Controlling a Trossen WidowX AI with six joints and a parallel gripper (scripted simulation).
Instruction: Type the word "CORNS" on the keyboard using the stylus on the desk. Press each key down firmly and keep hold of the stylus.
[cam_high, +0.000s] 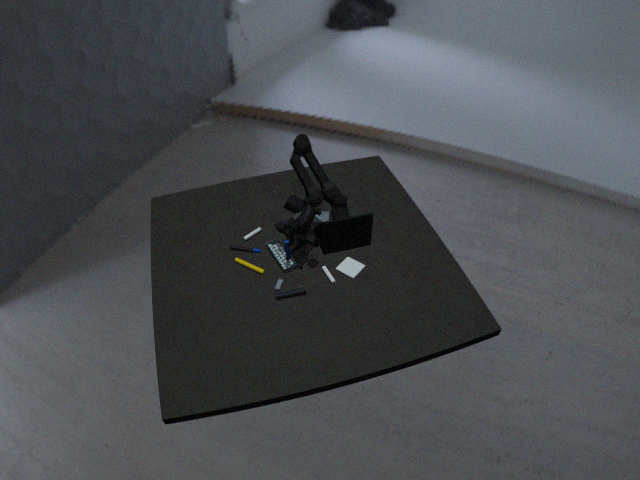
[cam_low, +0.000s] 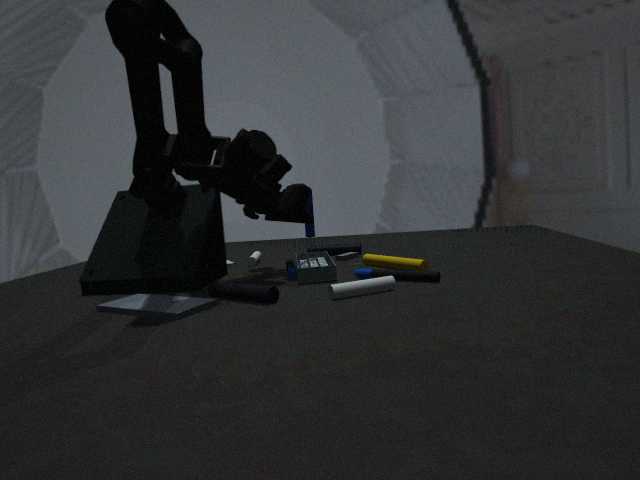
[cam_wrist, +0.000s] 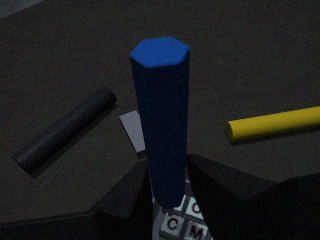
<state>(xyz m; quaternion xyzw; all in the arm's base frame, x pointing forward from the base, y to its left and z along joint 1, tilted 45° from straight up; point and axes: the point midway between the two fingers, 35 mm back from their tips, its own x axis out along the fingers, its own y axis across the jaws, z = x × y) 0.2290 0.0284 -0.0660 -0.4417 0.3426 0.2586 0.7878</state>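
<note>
The small grey block lies 60 mm ahead of my gripper tip, 80 mm to the left of it and 80 mm below it. Also, from my gripper tip: yellow rod (160 mm ahead, 40 mm to the right, 80 mm below); blue stylus (20 mm below); grey flat plate (160 mm behind, 300 mm to the right, 90 mm below).
</note>
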